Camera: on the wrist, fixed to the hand. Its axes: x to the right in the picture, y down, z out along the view.
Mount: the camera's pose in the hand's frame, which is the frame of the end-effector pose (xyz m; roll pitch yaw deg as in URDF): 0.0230 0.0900 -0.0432 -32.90 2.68 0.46
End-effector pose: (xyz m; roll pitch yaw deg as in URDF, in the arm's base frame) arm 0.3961 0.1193 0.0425 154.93 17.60 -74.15
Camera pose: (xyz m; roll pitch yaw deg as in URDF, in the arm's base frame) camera 0.3477 0.0585 0.1092 122.23 14.98 -73.41
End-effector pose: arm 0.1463 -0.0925 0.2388 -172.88 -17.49 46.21
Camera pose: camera 0.2232 -0.1491 0.2760 154.48 -20.09 45.37
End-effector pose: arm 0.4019 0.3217 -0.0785 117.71 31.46 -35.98
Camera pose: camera 0.4578 0.2767 -0.0054 86.07 29.78 -33.49
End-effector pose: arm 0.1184 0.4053 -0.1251 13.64 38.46 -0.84
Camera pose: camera 0.1249 0.5029 -0.1557 -18.36 40.95 0.59
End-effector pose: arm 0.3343 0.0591 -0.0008 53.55 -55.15 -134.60
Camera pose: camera 0.4148 0.0151 0.0448 17.28 -53.86 -130.48
